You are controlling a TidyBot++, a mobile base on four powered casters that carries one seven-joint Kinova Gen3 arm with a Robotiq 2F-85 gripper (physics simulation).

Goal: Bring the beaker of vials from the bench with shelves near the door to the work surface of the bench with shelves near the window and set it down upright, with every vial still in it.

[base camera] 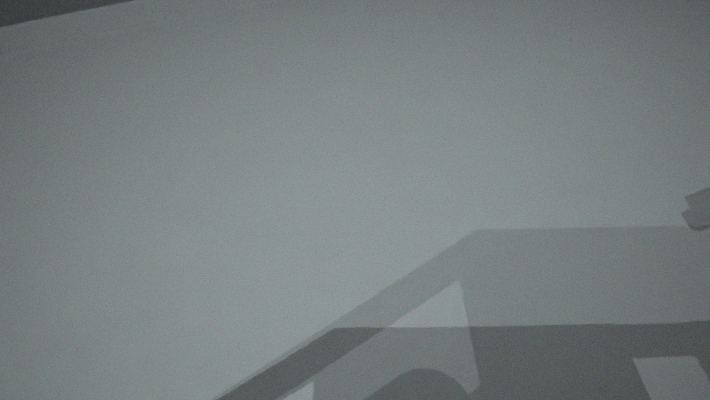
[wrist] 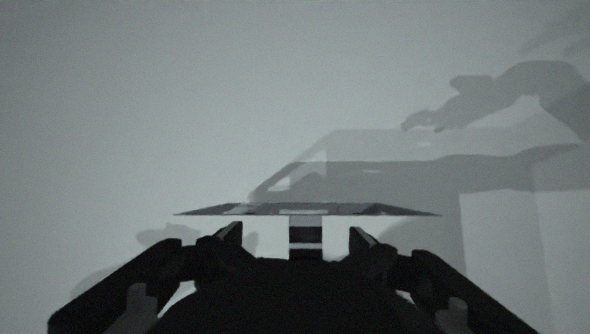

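Observation:
My gripper [wrist: 295, 235] is open in the wrist view, its two dark fingers wide apart at the lower middle. Between and beyond the fingertips show pale floor and part of the robot's own base; no object is held between them. The beaker of vials does not show in the base camera view or the wrist view. Neither bench with shelves can be made out in these views.
Pale grey floor [base camera: 300, 150] [wrist: 150, 100] fills much of both views. Shadows of the base and the arm fall on it, at the lower right in the base camera view and at the right in the wrist view. A dark strip [base camera: 45, 9] crosses the top left corner of the base camera view.

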